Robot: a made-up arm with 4 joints.
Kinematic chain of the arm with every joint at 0, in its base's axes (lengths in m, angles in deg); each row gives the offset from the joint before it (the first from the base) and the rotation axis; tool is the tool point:
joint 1: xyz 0 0 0.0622 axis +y
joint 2: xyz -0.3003 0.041 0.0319 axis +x
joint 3: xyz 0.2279 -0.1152 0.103 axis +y
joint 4: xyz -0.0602 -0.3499 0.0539 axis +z
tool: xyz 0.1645 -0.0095 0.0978
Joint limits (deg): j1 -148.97..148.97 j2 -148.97..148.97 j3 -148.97..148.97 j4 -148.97..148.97
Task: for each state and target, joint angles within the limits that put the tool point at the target. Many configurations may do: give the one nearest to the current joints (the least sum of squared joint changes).
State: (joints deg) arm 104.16 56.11 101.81 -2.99
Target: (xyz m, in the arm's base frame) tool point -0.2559 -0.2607 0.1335
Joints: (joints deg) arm 116.08 39.90 105.12 19.39
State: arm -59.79 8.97 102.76 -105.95
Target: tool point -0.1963 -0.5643 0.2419
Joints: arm -72.25 -2.34 107.01 -112.56
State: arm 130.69 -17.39 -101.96 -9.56
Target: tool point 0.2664 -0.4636 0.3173
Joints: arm 87.11 -11.22 -105.59 -24.92
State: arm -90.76 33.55 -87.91 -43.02
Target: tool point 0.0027 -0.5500 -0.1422
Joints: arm -87.69 25.12 -77.87 -29.06
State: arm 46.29 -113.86 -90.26 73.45
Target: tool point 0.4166 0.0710 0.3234
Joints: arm 85.50 -69.70 -92.97 39.23
